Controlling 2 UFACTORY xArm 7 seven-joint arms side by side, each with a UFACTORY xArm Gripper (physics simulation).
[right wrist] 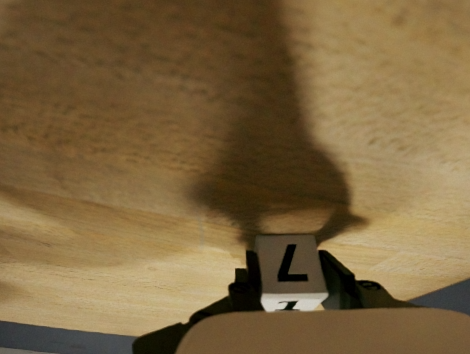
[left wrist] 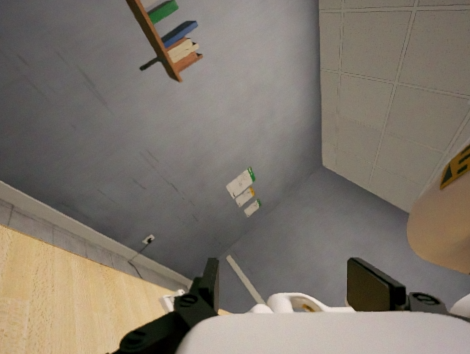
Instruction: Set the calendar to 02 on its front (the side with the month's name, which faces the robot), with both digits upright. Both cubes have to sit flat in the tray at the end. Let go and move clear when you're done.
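Observation:
In the right wrist view, a white cube (right wrist: 288,265) with black digits is held between the fingers of my right gripper (right wrist: 284,271). One face shows a 7-like digit, and the narrow face below it shows part of a 1-like digit. The gripper and cube are over the wooden table, with their shadow close by. My left gripper (left wrist: 283,279) is open and empty, its fingers wide apart. The calendar's tray and the other cube cannot be made out in either view.
The wooden table (left wrist: 60,285) (right wrist: 125,290) shows in both views. In the left wrist view, part of a white arm (left wrist: 300,301) is beyond the fingers, a tan rounded arm part (left wrist: 445,225) is at the right, and a wall shelf (left wrist: 159,47) holds books.

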